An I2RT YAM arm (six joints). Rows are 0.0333 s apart.
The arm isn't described. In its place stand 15 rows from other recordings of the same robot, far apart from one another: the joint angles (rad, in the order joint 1, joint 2, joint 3, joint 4, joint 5, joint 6), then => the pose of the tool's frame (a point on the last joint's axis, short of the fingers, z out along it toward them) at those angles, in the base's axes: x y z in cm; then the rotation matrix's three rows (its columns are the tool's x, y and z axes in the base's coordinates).
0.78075 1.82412 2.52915 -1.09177 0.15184 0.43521 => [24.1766, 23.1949, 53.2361], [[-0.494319, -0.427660, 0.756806], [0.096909, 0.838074, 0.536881], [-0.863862, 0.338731, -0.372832]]
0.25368 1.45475 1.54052 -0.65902 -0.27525 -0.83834 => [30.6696, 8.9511, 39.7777], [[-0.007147, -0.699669, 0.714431], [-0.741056, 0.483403, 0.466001], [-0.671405, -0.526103, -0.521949]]
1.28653 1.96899 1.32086 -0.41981 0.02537 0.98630 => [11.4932, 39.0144, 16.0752], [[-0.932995, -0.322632, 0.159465], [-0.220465, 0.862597, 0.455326], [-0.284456, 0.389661, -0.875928]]
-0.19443 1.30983 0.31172 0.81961 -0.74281 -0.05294 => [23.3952, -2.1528, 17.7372], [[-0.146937, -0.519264, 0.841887], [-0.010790, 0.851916, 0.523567], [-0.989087, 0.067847, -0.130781]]
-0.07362 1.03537 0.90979 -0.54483 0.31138 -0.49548 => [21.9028, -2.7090, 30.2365], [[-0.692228, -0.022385, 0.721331], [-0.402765, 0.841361, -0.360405], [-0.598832, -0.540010, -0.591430]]
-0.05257 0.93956 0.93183 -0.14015 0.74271 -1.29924 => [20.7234, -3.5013, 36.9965], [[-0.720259, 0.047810, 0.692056], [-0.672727, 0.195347, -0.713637], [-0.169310, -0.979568, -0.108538]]
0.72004 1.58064 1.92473 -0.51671 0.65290 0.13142 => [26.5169, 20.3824, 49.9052], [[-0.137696, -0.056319, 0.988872], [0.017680, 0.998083, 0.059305], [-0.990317, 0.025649, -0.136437]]
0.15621 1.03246 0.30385 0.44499 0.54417 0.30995 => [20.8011, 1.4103, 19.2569], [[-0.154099, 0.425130, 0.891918], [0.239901, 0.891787, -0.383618], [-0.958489, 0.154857, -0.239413]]
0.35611 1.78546 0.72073 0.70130 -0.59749 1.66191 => [31.5579, 13.8754, 14.9467], [[-0.747509, 0.402865, 0.528138], [0.600384, 0.069593, 0.796678], [0.284198, 0.912610, -0.293895]]
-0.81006 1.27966 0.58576 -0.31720 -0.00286 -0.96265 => [15.8048, -16.5894, 16.2954], [[-0.927414, -0.066260, 0.368122], [-0.216045, 0.898302, -0.382594], [-0.305334, -0.434353, -0.847413]]
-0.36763 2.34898 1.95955 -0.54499 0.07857 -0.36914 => [48.4089, -18.9436, 17.5952], [[-0.844943, 0.103960, 0.524656], [-0.060035, 0.956295, -0.286175], [-0.531476, -0.273299, -0.801773]]
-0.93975 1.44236 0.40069 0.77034 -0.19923 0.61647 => [16.2958, -21.1069, 16.4933], [[0.263519, 0.645388, 0.716960], [0.599932, 0.472367, -0.645717], [-0.755406, 0.600286, -0.262712]]
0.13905 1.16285 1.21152 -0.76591 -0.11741 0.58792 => [23.6577, 3.7321, 35.5806], [[-0.666498, 0.173760, 0.724975], [0.462903, 0.858739, 0.219745], [-0.584381, 0.482052, -0.652782]]
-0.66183 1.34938 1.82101 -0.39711 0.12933 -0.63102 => [20.3872, -16.4645, 54.3956], [[-0.371979, 0.608639, 0.700850], [-0.451834, 0.540821, -0.709478], [-0.810850, -0.580578, 0.073829]]
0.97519 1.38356 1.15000 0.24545 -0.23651 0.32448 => [17.9177, 27.9257, 37.5846], [[-0.292155, -0.889478, 0.351390], [0.121374, 0.329965, 0.936158], [-0.948638, 0.316153, 0.011559]]
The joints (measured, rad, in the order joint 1, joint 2, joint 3, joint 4, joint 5, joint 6), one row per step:
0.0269 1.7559 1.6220 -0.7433 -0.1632 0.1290
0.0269 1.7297 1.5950 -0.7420 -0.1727 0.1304
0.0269 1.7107 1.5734 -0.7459 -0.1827 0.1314
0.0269 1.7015 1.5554 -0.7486 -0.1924 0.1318
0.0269 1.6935 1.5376 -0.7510 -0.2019 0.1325
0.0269 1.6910 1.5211 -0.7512 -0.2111 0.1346
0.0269 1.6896 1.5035 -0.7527 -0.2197 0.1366
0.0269 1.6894 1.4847 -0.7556 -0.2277 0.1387
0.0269 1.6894 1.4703 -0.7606 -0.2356 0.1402
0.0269 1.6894 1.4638 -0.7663 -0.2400 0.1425
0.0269 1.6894 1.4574 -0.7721 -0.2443 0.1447
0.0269 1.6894 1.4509 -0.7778 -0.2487 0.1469
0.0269 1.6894 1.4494 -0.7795 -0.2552 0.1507
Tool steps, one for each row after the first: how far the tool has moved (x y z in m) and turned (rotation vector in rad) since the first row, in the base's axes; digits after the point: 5 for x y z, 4 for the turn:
-0.00679 0.00015 0.00106 0.0082 0.0000 0.0050
-0.01228 0.00035 0.00075 0.0164 0.0069 0.0106
-0.01549 0.00061 -0.00187 0.0239 0.0186 0.0163
-0.01845 0.00086 -0.00484 0.0315 0.0312 0.0216
-0.02011 0.00113 -0.00917 0.0397 0.0460 0.0255
-0.02181 0.00139 -0.01430 0.0474 0.0643 0.0289
-0.02360 0.00162 -0.02029 0.0548 0.0865 0.0316
-0.02528 0.00185 -0.02506 0.0617 0.1064 0.0346
-0.02638 0.00197 -0.02740 0.0665 0.1192 0.0350
-0.02750 0.00209 -0.02970 0.0711 0.1320 0.0354
-0.02863 0.00221 -0.03201 0.0758 0.1448 0.0358
-0.02897 0.00242 -0.03252 0.0832 0.1490 0.0364

